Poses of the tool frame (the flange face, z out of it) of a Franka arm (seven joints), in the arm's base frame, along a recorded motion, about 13 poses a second.
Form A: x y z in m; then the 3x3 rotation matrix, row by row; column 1 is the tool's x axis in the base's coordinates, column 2 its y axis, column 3 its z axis. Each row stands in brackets.
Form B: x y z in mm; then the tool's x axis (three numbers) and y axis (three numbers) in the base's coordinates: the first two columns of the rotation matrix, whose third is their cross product. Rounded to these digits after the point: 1 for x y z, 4 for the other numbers. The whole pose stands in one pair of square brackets.
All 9 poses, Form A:
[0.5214 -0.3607 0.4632], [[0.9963 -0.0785 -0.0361], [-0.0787 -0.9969 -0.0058], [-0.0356 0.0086 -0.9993]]
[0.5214 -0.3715 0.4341], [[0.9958 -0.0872 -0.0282], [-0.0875 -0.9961 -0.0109], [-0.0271 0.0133 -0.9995]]
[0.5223 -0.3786 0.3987], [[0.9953 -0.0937 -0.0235], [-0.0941 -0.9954 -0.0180], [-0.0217 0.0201 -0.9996]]
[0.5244 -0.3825 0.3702], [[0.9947 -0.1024 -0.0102], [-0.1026 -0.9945 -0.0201], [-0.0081 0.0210 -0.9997]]
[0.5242 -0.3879 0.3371], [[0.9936 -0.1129 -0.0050], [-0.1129 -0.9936 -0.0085], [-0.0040 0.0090 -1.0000]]
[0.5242 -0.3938 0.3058], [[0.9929 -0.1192 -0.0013], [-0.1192 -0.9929 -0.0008], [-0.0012 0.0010 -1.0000]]
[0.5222 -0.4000 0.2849], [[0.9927 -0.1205 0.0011], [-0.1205 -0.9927 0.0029], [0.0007 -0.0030 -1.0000]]
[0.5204 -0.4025 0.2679], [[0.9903 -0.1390 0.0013], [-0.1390 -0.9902 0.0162], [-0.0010 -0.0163 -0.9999]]
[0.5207 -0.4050 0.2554], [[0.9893 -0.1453 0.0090], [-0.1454 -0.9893 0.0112], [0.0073 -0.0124 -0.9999]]
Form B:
[521.4 -360.7 463.2 0.9963 -0.0787 -0.0356 -0.0785 -0.9969 0.0086]
[521.4 -371.5 434.1 0.9958 -0.0875 -0.0271 -0.0872 -0.9961 0.0133]
[522.3 -378.6 398.7 0.9953 -0.0941 -0.0217 -0.0937 -0.9954 0.0201]
[524.4 -382.5 370.2 0.9947 -0.1026 -0.0081 -0.1024 -0.9945 0.0210]
[524.2 -387.9 337.1 0.9936 -0.1129 -0.0040 -0.1129 -0.9936 0.0090]
[524.2 -393.8 305.8 0.9929 -0.1192 -0.0012 -0.1192 -0.9929 0.0010]
[522.2 -400.0 284.9 0.9927 -0.1205 0.0007 -0.1205 -0.9927 -0.0030]
[520.4 -402.5 267.9 0.9903 -0.1390 -0.0010 -0.1390 -0.9902 -0.0163]
[520.7 -405.0 255.4 0.9893 -0.1454 0.0073 -0.1453 -0.9893 -0.0124]

